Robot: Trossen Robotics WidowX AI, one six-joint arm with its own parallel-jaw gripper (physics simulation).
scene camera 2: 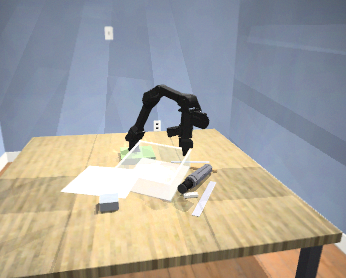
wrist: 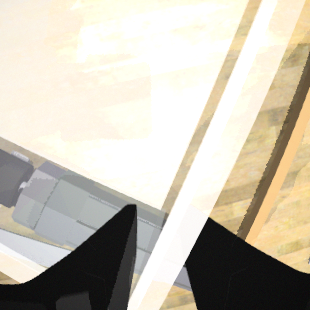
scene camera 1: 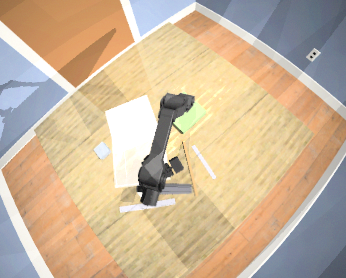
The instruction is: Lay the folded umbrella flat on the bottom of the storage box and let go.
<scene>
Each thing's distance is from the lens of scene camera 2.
storage box (scene camera 2: 155, 170): 135 cm
</scene>
